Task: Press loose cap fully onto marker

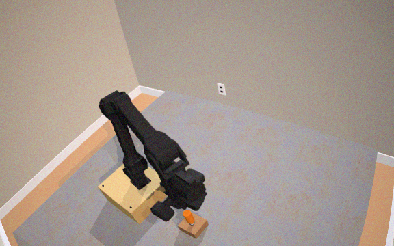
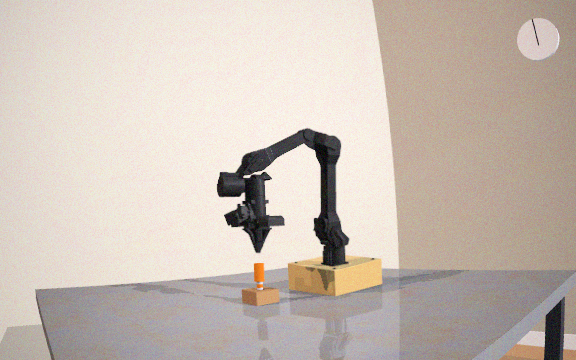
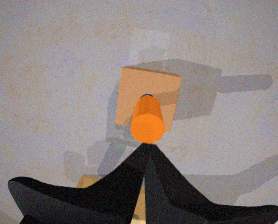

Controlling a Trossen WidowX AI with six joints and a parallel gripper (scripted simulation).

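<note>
My gripper tip is 50 mm above the orange cap. The rest, counted from my gripper tip: holder block (120 mm below).
</note>
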